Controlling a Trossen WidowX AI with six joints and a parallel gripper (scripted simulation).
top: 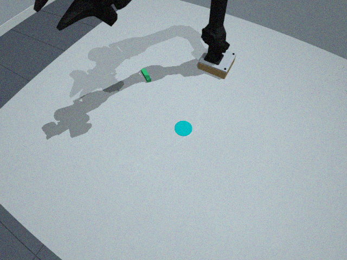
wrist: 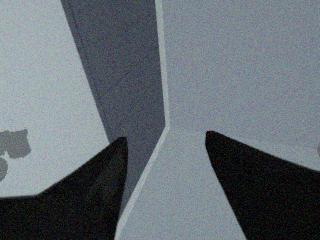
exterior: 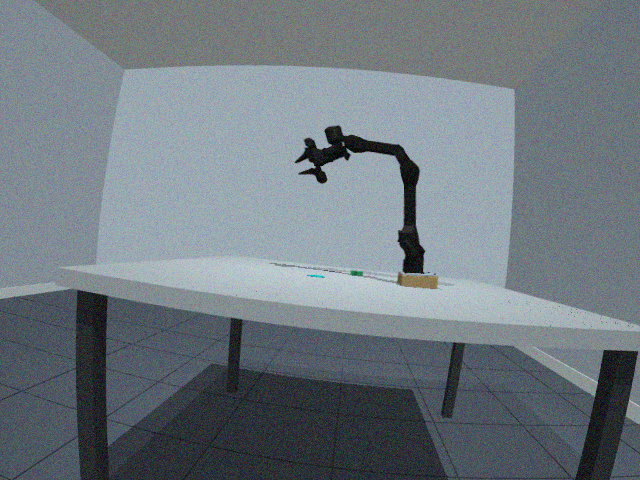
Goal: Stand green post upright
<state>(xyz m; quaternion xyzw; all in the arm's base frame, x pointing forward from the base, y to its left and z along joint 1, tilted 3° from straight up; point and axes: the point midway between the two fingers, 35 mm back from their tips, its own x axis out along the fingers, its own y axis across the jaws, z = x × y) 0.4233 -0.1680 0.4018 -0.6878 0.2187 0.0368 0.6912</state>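
The green post lies 40 cm below my gripper tip, 28 cm behind it and 3 cm to the right of it. The rest, counted from my gripper tip: cyan circle (40 cm below, 21 cm to the left, 14 cm behind).
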